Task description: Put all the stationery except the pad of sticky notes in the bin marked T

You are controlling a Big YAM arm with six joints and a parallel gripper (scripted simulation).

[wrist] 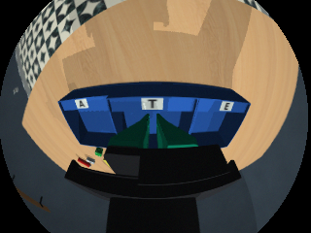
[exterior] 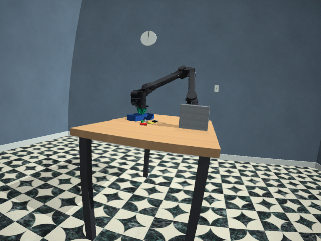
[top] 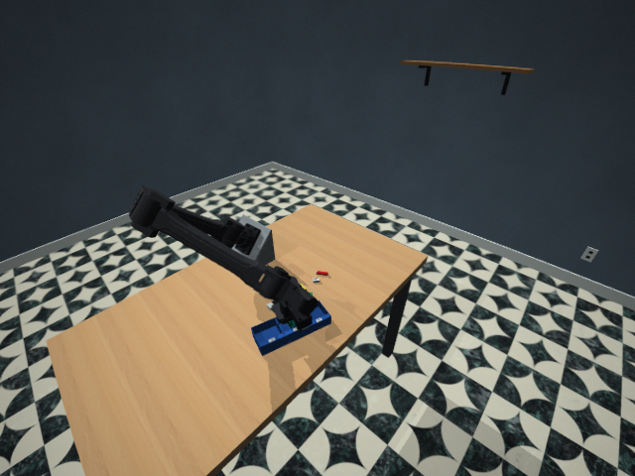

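My gripper is now right at the blue bin. Round my hand: small green item: 6 cm behind, 15 cm to the left, 2 cm below; then sticky notes: 11 cm behind, 15 cm to the left, 2 cm below; then black-and-white marker-like item: 13 cm behind, 4 cm to the left, 2 cm below.
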